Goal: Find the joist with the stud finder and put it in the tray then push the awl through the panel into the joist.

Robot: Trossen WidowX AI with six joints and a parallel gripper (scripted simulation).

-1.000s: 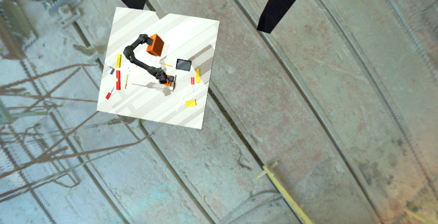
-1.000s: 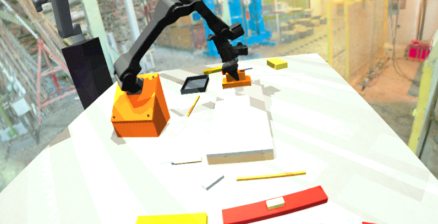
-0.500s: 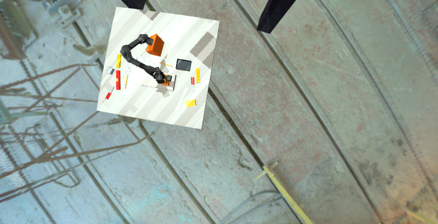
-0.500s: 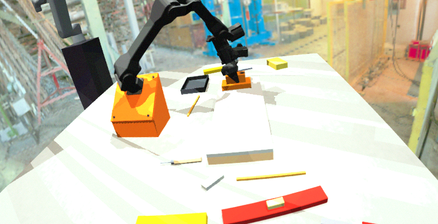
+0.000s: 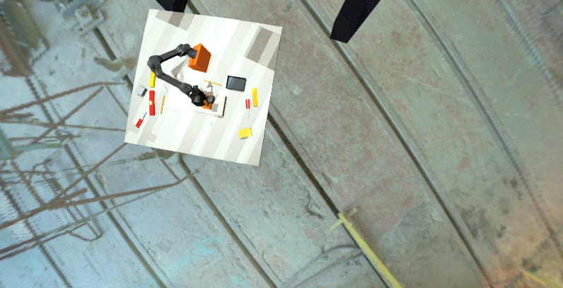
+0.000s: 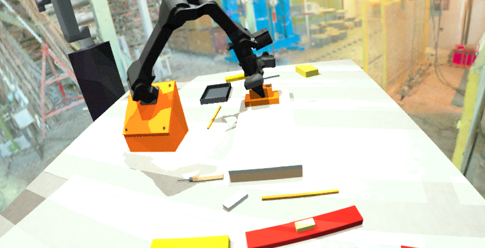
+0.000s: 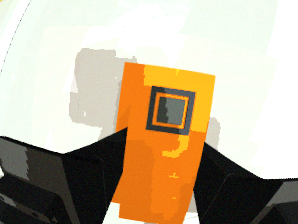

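Right now my gripper tip is 24 cm past the dark tray, 18 cm to the right of it and 5 cm above it. The rest, counted from my gripper tip: yellow block (17 cm ahead, 38 cm to the left, 5 cm below); then awl (15 cm behind, 38 cm to the right, 6 cm below); then stud finder (1 cm ahead, 2 cm above).
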